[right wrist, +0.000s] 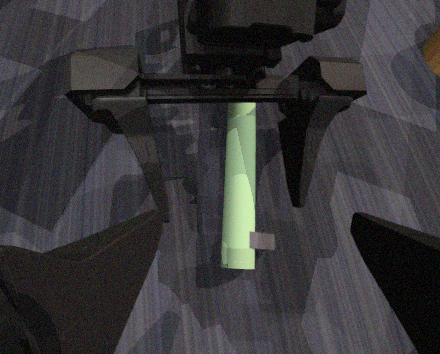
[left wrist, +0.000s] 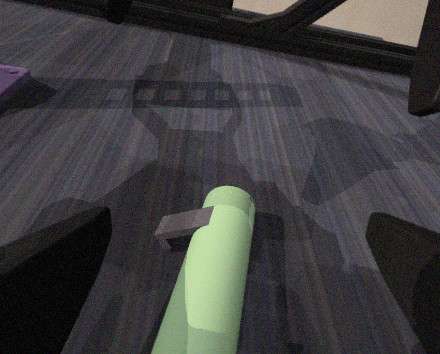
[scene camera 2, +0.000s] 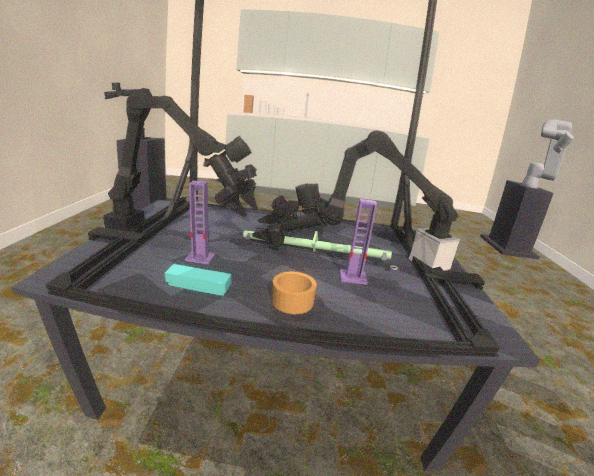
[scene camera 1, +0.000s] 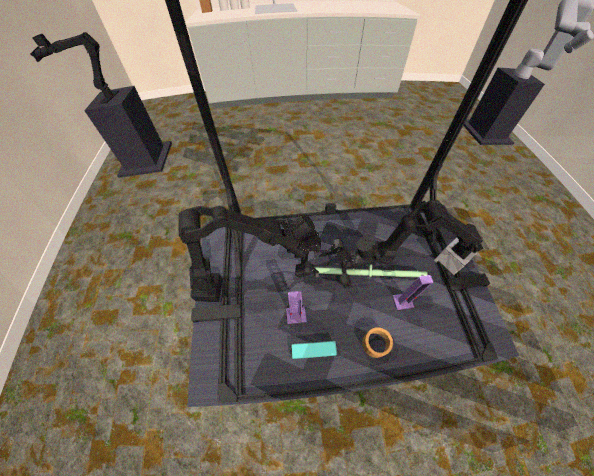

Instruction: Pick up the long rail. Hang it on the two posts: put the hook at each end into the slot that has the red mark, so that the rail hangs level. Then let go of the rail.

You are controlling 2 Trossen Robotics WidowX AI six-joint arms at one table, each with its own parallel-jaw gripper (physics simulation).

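Frame: origin at the left arm's base, x ahead, y left, z up, level; metres.
Seen in the pictures: left gripper, fingertip midpoint: (right wrist: 236,214) (left wrist: 240,221) (scene camera 2: 255,227) (scene camera 1: 321,266); right gripper, fingertip midpoint: (right wrist: 256,220) (left wrist: 267,66) (scene camera 2: 251,213) (scene camera 1: 318,262); left arm's base, link origin: (scene camera 2: 438,234) (scene camera 1: 461,250); right arm's base, link origin: (scene camera 2: 123,212) (scene camera 1: 204,284).
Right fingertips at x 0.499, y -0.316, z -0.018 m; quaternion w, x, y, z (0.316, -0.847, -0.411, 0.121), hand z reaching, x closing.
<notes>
Offsets run from my right fingertips to a thing's middle. "spot": to the spot under its first point.
The long pale green rail {dx -0.164, dy +0.135, dz -0.060 m} (scene camera 1: 395,273) (scene camera 2: 300,243) (left wrist: 220,270) (right wrist: 240,200) lies low behind the posts, apparently on the table; a grey hook {spot: dx +0.009, dy +0.013, dz -0.071 m} (left wrist: 185,222) (right wrist: 262,241) sticks out sideways at its left-hand end in the picture. Two purple posts, the left one {spot: dx +0.177, dy +0.102, dz -0.083 m} (scene camera 1: 296,316) (scene camera 2: 201,250) and the right one {spot: dx -0.196, dy +0.309, dz -0.082 m} (scene camera 1: 404,301) (scene camera 2: 356,267), stand upright with red marks low down. My left gripper (scene camera 2: 259,227) (left wrist: 240,221) (right wrist: 236,214) is open around the rail near that end, not gripping it. My right gripper (scene camera 2: 250,211) (right wrist: 256,220) is open and empty above the same end.
A turquoise block {dx +0.200, dy +0.239, dz -0.071 m} (scene camera 1: 314,350) (scene camera 2: 198,280) lies in front of the left post. An orange ring-shaped cup {dx +0.007, dy +0.354, dz -0.064 m} (scene camera 1: 369,345) (scene camera 2: 294,300) stands front centre-right. A white box (scene camera 1: 452,261) (scene camera 2: 434,250) is at the right arm mount in the picture. The two grippers are close together.
</notes>
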